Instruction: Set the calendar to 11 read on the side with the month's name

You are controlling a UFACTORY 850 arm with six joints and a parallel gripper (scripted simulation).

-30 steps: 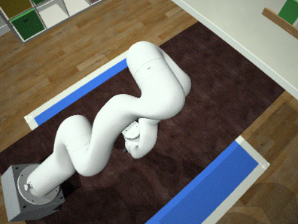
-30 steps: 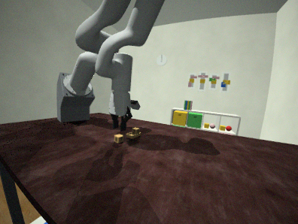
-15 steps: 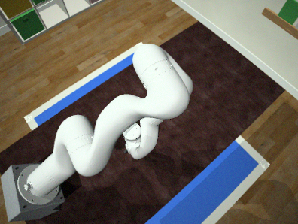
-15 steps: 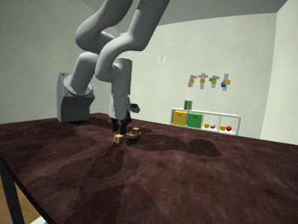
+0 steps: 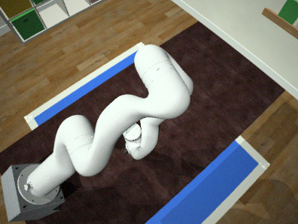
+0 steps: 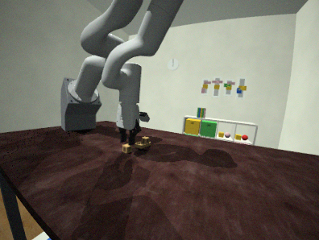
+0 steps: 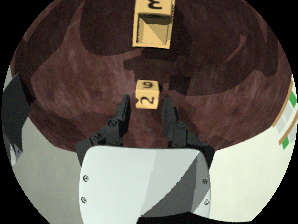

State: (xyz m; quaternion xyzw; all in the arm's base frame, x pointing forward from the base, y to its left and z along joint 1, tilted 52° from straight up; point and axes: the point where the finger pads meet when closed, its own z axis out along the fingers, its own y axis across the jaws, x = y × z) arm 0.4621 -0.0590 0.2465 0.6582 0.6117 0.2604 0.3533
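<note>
My hand is 13 cm to the right of the cube, 3 cm above it and 2 cm short of it. Round my hand: wooden tray (11 cm to the left, 5 cm below, 2 cm ahead).
</note>
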